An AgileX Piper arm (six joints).
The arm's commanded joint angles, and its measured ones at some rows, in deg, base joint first. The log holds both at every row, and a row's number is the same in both.
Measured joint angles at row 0:
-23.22, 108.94, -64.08, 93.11, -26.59, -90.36
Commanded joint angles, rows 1 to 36:
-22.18, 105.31, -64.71, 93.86, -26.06, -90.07
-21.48, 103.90, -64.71, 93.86, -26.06, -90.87
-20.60, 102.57, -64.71, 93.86, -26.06, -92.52
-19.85, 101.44, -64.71, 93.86, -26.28, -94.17
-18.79, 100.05, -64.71, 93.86, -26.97, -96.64
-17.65, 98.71, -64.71, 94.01, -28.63, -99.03
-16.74, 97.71, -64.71, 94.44, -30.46, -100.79
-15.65, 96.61, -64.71, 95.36, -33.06, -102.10
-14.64, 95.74, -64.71, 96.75, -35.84, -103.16
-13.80, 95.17, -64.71, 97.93, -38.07, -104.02
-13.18, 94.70, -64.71, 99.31, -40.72, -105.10
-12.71, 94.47, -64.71, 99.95, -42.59, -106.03
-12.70, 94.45, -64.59, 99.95, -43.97, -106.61
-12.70, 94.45, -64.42, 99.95, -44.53, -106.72
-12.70, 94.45, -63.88, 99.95, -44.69, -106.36
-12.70, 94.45, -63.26, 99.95, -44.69, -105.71
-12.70, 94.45, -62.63, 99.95, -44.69, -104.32
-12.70, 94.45, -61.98, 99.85, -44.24, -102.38
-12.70, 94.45, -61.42, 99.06, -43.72, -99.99
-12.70, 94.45, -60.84, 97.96, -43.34, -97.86
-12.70, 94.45, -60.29, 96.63, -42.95, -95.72
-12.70, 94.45, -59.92, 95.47, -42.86, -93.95
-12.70, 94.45, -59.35, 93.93, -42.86, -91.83
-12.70, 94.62, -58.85, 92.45, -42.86, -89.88
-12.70, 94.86, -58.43, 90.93, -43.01, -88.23
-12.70, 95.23, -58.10, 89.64, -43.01, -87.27
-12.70, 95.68, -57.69, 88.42, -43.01, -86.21
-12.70, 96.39, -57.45, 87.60, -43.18, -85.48
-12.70, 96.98, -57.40, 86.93, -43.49, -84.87
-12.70, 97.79, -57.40, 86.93, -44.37, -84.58
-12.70, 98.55, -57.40, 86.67, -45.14, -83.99
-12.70, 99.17, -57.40, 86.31, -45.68, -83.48
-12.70, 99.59, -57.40, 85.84, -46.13, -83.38
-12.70, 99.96, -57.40, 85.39, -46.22, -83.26
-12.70, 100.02, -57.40, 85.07, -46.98, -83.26
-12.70, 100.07, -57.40, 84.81, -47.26, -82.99
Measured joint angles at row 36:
-12.92, 99.67, -57.64, 86.30, -45.23, -84.25
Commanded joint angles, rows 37 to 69:
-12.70, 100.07, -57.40, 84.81, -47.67, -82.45
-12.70, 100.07, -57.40, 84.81, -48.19, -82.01
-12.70, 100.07, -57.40, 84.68, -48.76, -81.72
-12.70, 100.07, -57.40, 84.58, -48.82, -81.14
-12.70, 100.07, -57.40, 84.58, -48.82, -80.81
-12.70, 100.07, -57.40, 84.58, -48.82, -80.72
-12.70, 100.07, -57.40, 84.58, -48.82, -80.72
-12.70, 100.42, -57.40, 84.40, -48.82, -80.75
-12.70, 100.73, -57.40, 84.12, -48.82, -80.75
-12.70, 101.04, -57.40, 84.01, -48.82, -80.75
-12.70, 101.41, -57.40, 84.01, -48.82, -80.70
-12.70, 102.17, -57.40, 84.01, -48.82, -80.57
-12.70, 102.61, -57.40, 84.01, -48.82, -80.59
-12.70, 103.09, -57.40, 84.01, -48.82, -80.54
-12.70, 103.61, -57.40, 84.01, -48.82, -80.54
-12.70, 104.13, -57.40, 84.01, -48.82, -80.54
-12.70, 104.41, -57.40, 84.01, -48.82, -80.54
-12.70, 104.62, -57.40, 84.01, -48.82, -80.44
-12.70, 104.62, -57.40, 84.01, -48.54, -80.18
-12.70, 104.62, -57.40, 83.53, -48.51, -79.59
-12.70, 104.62, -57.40, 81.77, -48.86, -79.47
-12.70, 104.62, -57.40, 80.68, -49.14, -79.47
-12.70, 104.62, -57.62, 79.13, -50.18, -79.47
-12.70, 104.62, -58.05, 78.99, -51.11, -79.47
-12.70, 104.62, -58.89, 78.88, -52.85, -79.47
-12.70, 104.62, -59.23, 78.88, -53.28, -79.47
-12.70, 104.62, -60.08, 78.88, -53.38, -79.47
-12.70, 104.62, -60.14, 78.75, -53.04, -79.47
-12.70, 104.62, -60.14, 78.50, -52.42, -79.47
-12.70, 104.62, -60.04, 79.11, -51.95, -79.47
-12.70, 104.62, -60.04, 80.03, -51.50, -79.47
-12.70, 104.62, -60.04, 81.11, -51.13, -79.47
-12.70, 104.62, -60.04, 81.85, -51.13, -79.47
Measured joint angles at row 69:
-12.89, 104.99, -59.86, 79.45, -51.91, -79.84
